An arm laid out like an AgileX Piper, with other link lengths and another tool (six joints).
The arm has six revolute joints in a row. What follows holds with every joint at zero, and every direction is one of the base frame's.
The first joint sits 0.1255 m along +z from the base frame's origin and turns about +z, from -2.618 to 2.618 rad.
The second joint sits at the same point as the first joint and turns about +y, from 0 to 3.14 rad.
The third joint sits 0.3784 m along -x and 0.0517 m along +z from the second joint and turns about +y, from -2.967 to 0 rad.
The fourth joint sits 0.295 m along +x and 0.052 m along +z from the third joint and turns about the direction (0.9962, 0, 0.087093), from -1.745 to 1.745 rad.
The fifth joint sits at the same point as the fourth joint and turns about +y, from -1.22 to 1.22 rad.
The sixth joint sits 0.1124 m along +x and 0.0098 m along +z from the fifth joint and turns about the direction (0.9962, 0, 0.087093), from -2.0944 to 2.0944 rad.
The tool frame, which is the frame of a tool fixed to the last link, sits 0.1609 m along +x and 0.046 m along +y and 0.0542 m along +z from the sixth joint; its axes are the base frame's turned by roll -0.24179, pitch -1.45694 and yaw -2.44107 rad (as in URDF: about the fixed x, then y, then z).
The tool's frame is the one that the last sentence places.
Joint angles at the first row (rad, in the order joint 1, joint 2, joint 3, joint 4, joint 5, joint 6):
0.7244 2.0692 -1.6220 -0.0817 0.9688 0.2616
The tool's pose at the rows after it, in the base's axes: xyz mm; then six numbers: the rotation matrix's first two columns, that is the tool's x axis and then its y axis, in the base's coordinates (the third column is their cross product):
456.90 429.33 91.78 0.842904 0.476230 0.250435 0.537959 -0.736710 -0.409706
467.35 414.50 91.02 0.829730 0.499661 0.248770 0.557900 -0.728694 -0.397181
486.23 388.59 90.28 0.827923 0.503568 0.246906 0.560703 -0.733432 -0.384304
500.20 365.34 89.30 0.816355 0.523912 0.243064 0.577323 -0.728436 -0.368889
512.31 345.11 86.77 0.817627 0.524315 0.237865 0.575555 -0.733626 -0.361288
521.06 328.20 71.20 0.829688 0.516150 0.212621 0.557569 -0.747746 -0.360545
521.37 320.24 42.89 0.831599 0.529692 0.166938 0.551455 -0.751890 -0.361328
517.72 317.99 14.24 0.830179 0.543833 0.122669 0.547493 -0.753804 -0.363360
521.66 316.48 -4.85 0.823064 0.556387 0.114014 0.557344 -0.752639 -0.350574
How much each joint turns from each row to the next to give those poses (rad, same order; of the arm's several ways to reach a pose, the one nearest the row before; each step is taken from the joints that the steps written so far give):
-0.0039 0.0000 0.0000 -0.0027 -0.0006 -0.0869
-0.0335 0.0000 0.0000 0.0011 0.0000 -0.0599
-0.0553 0.0000 0.0000 0.0000 -0.0005 -0.0579
-0.0480 0.0000 0.0000 0.0000 0.0000 -0.0701
-0.0408 0.0034 0.0000 0.0008 -0.0007 -0.0397
-0.0318 0.0249 0.0000 0.0000 -0.0004 -0.0180
-0.0126 0.0459 0.0000 -0.0011 -0.0011 -0.0226
-0.0003 0.0471 0.0000 -0.0023 -0.0034 -0.0119
0.0000 0.0336 -0.0001 -0.0179 -0.0263 -0.0021

